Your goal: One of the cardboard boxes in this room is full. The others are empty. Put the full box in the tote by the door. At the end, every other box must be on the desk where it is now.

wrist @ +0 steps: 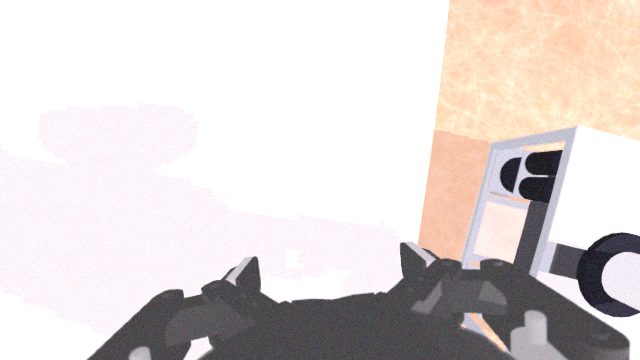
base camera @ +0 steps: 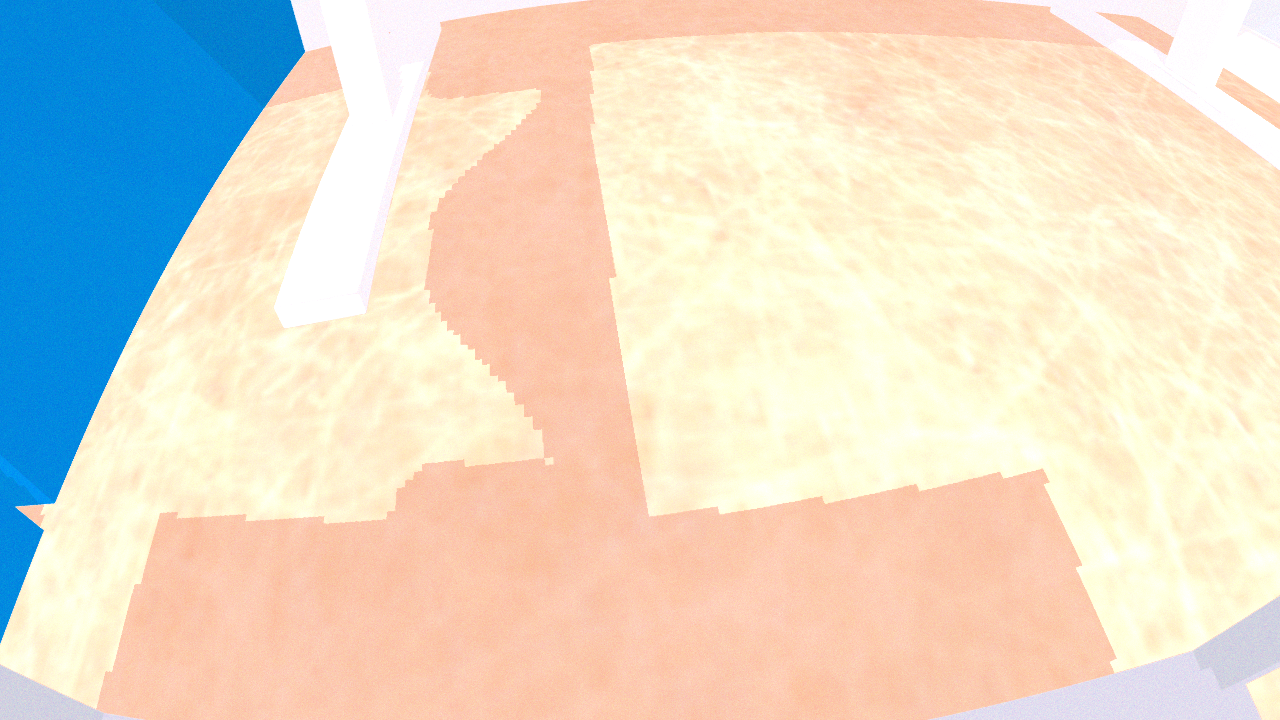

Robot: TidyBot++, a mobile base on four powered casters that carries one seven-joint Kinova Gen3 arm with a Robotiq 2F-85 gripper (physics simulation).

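Frame: origin at the arm's base, x ahead, y left, z up, level; centimetres.
Seen in the pictures: gripper, fingertip midpoint: [wrist: 330, 265]; arm's base at its link origin: [wrist: 625, 276].
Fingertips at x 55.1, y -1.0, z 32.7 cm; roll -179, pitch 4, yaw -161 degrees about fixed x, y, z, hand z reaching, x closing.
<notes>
Pixels of each thing's top centre, then the offset from my fingertips to it. "spot": a spot on its surface instead. Level surfaces: height alone.
- white desk top at its surface level: dz -0.3 cm
- white desk leg with a long foot, surface spot: [base camera: 335, 232] spot: dx +4.4, dy +26.9, dz -69.8 cm
- white leg at a spot on its surface: [base camera: 1203, 44] spot: dx +40.7, dy -91.7, dz -63.1 cm
- floor at its surface level: dz -72.3 cm
My gripper [wrist: 330, 265] is open, with nothing between its fingers. It hangs over a white desk top [wrist: 240, 75], whose right edge runs down the wrist view. Shadows lie across the desk top. No cardboard box shows in either view. The tote by the door cannot be made out in either view.
In the base view a white desk leg with a long foot [base camera: 335, 232] stands ahead on the left, beside a blue surface [base camera: 116, 223]. Another white leg [base camera: 1203, 44] is at the top right. My white base [wrist: 600, 185] shows right in the wrist view, above the floor [wrist: 540, 65] [base camera: 850, 268].
</notes>
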